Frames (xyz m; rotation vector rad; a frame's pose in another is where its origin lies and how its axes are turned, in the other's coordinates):
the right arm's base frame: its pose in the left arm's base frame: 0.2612 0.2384 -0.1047 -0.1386 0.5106 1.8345
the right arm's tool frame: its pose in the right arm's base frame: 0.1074 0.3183 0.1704 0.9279 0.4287 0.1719
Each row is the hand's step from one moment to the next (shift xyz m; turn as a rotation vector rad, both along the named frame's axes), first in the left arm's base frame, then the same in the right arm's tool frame.
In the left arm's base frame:
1: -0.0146 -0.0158 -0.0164 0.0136 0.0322 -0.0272
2: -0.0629 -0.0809 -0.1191 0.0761 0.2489 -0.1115
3: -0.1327 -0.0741 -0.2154 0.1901 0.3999 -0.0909
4: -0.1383 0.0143 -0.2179 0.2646 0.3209 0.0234
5: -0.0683 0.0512 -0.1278 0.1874 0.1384 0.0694
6: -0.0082 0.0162 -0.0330 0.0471 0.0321 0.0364
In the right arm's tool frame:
1: 0.0077 -0.0114 -0.0233 0.0236 -0.0224 0.0300
2: 0.0484 -0.0943 -0.1159 0.1541 -0.0746 0.2255
3: 0.1432 -0.1461 -0.1663 0.1621 -0.0727 0.4157
4: 0.2011 -0.1260 -0.1023 0.0123 -0.0235 0.4157
5: 0.1355 -0.0699 -0.0191 -0.0699 0.0095 0.2326
6: 0.0307 -0.0215 0.0033 -0.0282 0.0183 0.0587

